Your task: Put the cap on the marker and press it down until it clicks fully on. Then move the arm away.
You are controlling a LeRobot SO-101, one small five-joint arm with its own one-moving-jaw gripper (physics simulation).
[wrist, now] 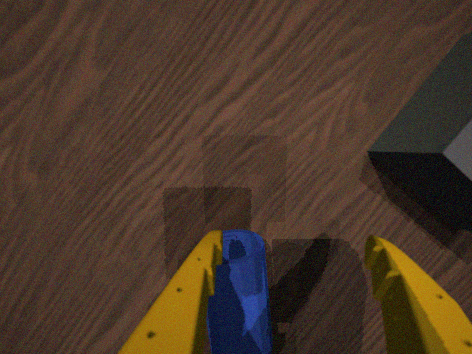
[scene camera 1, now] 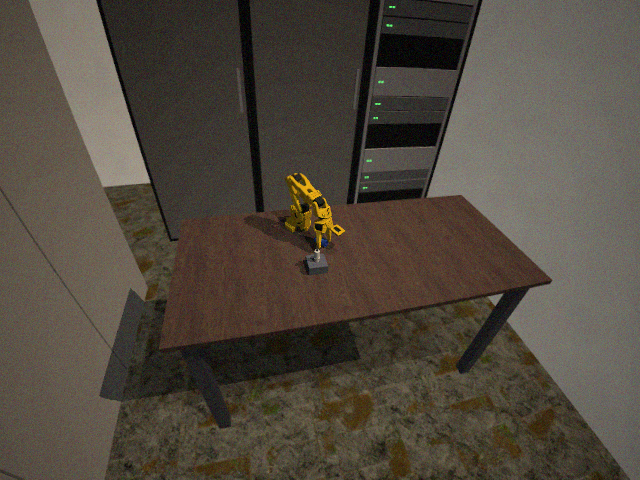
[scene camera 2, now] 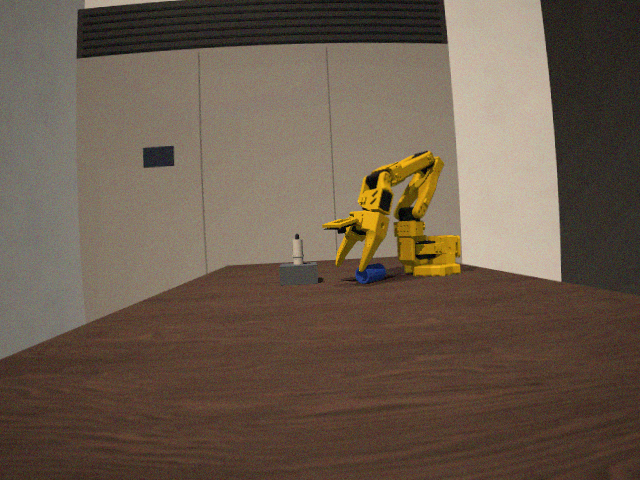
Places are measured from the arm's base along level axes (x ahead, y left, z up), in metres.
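Pixels of known places: hand, its tool point: point(wrist: 222, 242) point(scene camera 1: 328, 241) point(scene camera 2: 360, 268); arm's base, origin of its link: point(scene camera 1: 298, 228) point(scene camera 2: 422, 273).
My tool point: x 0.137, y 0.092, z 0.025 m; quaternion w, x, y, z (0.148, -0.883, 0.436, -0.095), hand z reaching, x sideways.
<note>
For each thing: its middle in the pictures, then the offset to it from my tool point. Level surfaces: height alone.
- blue cap, middle of its body: point(wrist: 236, 294) point(scene camera 2: 370, 273) point(scene camera 1: 321, 240) 0.022 m back, 0.024 m right, 0.011 m down
- white marker, middle of its body: point(scene camera 2: 297, 249) point(scene camera 1: 317, 254) 0.103 m ahead, 0.071 m right, 0.036 m up
- grey block, middle of its body: point(scene camera 2: 299, 273) point(scene camera 1: 316, 264) 0.103 m ahead, 0.071 m right, 0.009 m down
- brown wooden table, height of its surface: 0.026 m down
The blue cap point(scene camera 1: 324, 242) point(scene camera 2: 371, 273) point(wrist: 242, 295) lies on its side on the table, its hollow end showing in the second scene view. The white marker point(scene camera 1: 317, 255) point(scene camera 2: 297, 250) stands upright, dark tip up, in a grey block point(scene camera 1: 316, 265) point(scene camera 2: 298, 273) point(wrist: 430, 120); the marker does not show in the wrist view. My gripper point(scene camera 2: 349, 267) point(wrist: 295, 242) is open, its tips low over the cap. In the wrist view the cap shows against the left jaw's inner side, with a wide gap between it and the right jaw.
The brown wooden table point(scene camera 1: 413, 248) point(scene camera 2: 320, 372) carries the arm's yellow base point(scene camera 1: 297, 222) point(scene camera 2: 436, 258), behind the cap as seen from the block. The grey block is near the right jaw's side in the wrist view. Dark cabinets and a server rack stand behind the table.
</note>
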